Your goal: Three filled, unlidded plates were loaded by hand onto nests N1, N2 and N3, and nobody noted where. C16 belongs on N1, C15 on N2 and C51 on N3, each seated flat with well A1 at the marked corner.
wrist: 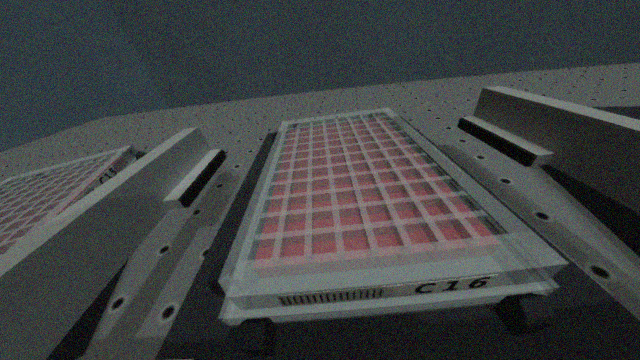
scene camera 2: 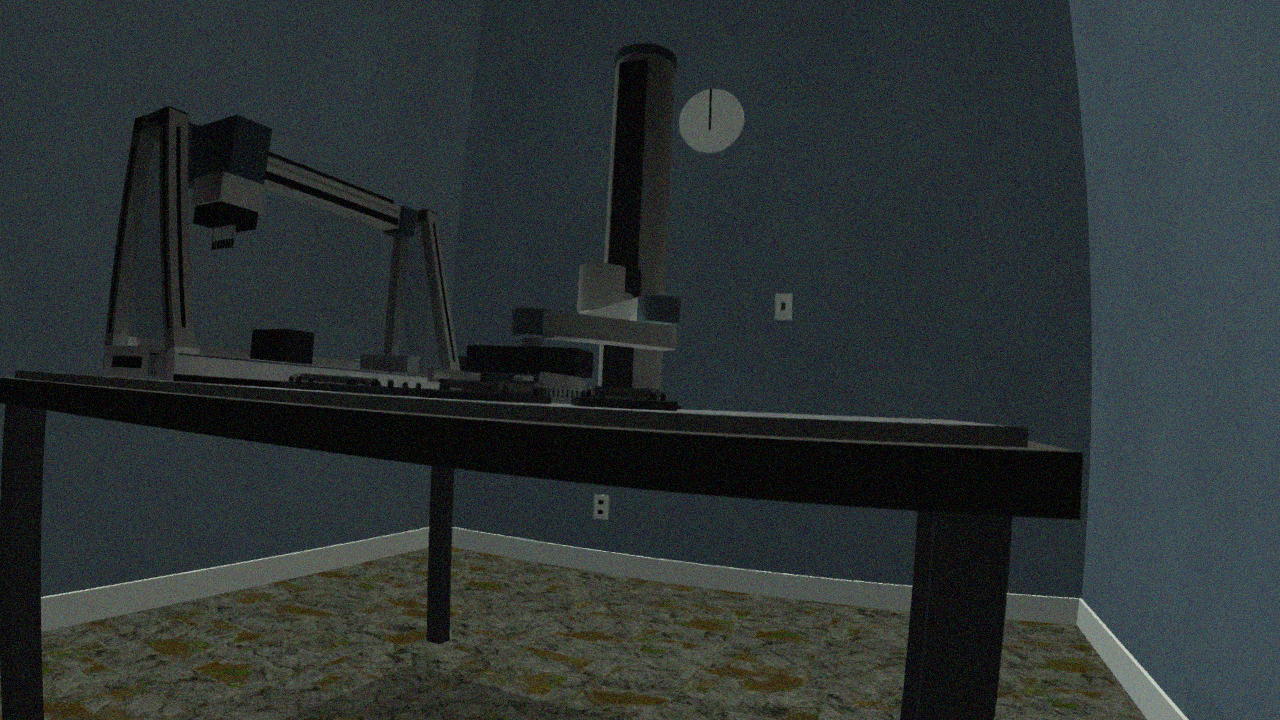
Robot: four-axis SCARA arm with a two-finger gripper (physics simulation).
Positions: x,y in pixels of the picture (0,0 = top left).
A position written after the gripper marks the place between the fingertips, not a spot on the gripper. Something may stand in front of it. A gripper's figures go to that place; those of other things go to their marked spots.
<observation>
The gripper (scene camera 2: 484,376): 0.94 m from the lens. A dark out nest (scene camera 2: 361,389): 1.00 m from the lens.
</observation>
